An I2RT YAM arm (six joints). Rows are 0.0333 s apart.
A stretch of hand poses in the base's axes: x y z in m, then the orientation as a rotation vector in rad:
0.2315, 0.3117, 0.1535, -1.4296, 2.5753, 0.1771
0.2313, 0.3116, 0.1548, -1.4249, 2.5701, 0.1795
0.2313, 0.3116, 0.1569, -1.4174, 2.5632, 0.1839
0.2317, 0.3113, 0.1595, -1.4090, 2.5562, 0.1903
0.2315, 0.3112, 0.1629, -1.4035, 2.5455, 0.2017
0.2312, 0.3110, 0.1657, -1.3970, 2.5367, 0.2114
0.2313, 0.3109, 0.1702, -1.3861, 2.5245, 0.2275
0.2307, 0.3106, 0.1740, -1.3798, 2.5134, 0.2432
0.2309, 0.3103, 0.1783, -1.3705, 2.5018, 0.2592
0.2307, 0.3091, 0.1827, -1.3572, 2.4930, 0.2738
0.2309, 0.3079, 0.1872, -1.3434, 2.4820, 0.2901
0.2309, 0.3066, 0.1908, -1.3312, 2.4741, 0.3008
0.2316, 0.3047, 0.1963, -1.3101, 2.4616, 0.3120
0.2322, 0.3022, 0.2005, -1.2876, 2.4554, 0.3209
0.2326, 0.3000, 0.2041, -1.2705, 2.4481, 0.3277
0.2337, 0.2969, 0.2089, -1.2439, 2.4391, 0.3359
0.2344, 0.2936, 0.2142, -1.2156, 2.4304, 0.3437
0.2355, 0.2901, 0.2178, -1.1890, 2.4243, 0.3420
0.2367, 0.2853, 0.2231, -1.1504, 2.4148, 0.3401
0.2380, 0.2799, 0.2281, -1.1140, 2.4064, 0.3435
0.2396, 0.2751, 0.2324, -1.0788, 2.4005, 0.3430
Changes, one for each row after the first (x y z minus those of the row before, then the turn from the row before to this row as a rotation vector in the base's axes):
-0.0002, -0.0001, 0.0013, 0.0049, -0.0048, -0.0013
0.0000, 0.0000, 0.0021, 0.0076, -0.0064, -0.0024
0.0004, -0.0003, 0.0026, 0.0090, -0.0060, -0.0028
-0.0002, -0.0001, 0.0034, 0.0126, -0.0059, 0.0004
-0.0003, -0.0002, 0.0028, 0.0112, -0.0054, -0.0009
0.0001, -0.0001, 0.0045, 0.0176, -0.0069, -0.0022
-0.0006, -0.0003, 0.0038, 0.0155, -0.0046, 0.0004
0.0002, -0.0003, 0.0043, 0.0168, -0.0057, -0.0013
-0.0002, -0.0012, 0.0044, 0.0161, -0.0052, -0.0047
0.0002, -0.0012, 0.0045, 0.0182, -0.0063, -0.0043
0.0000, -0.0013, 0.0036, 0.0132, -0.0055, -0.0047
0.0007, -0.0019, 0.0055, 0.0183, -0.0115, -0.0094
0.0006, -0.0025, 0.0042, 0.0147, -0.0076, -0.0121
0.0004, -0.0022, 0.0036, 0.0123, -0.0077, -0.0087
0.0011, -0.0031, 0.0048, 0.0168, -0.0110, -0.0144
0.0007, -0.0033, 0.0053, 0.0170, -0.0111, -0.0158
0.0011, -0.0035, 0.0036, 0.0099, -0.0122, -0.0168
0.0012, -0.0048, 0.0053, 0.0149, -0.0178, -0.0244
0.0013, -0.0054, 0.0050, 0.0168, -0.0139, -0.0224
0.0016, -0.0048, 0.0043, 0.0131, -0.0128, -0.0230

